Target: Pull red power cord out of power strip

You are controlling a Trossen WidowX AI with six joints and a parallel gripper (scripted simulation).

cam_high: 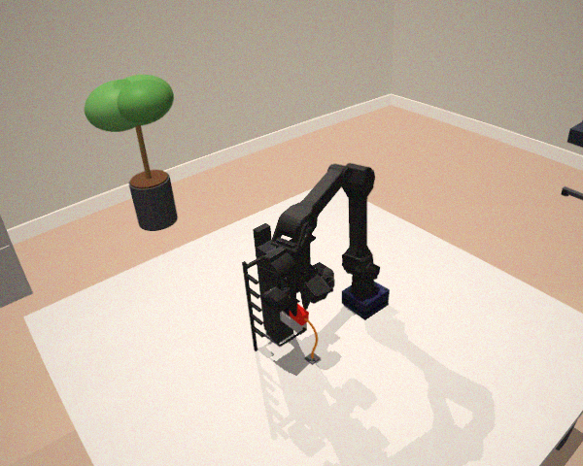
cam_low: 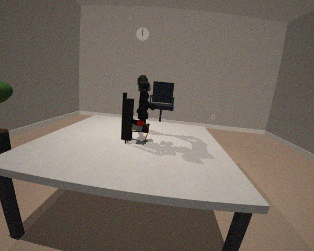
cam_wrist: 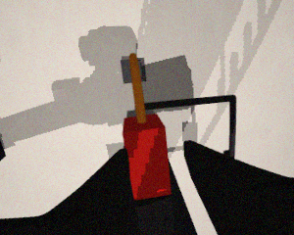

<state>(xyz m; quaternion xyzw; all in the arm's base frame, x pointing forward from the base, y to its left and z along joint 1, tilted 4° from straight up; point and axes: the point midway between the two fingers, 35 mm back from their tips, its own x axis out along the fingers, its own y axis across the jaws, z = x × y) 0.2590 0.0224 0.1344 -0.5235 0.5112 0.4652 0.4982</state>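
My gripper tip is 3 cm to the left of the red plug and 1 cm above it.
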